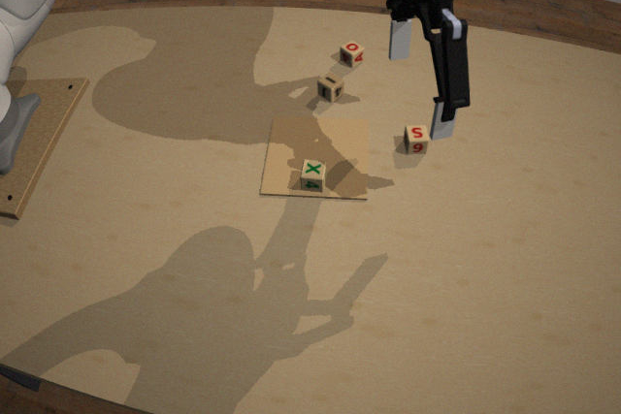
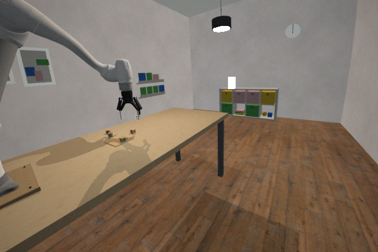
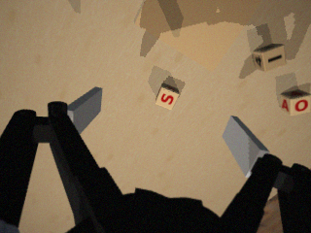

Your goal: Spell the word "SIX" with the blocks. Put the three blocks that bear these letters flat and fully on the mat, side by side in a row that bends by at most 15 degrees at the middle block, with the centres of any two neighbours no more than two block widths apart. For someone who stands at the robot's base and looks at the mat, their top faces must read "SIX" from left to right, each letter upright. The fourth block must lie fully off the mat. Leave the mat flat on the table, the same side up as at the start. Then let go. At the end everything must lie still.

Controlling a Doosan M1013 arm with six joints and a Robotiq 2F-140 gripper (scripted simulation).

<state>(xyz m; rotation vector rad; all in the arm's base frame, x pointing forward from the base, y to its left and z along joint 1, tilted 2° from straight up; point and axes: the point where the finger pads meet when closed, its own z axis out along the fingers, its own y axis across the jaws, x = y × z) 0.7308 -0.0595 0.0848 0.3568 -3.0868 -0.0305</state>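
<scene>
The S block is 110 mm below my hand, 10 mm to the left of it and 10 mm ahead of it. From my hand the other things lie so: tan mat: 130 mm behind, 120 mm below, 10 mm to the right; I block: 120 mm to the left, 110 mm below, 110 mm behind; letter block: 140 mm behind, 100 mm below, 50 mm to the right.
</scene>
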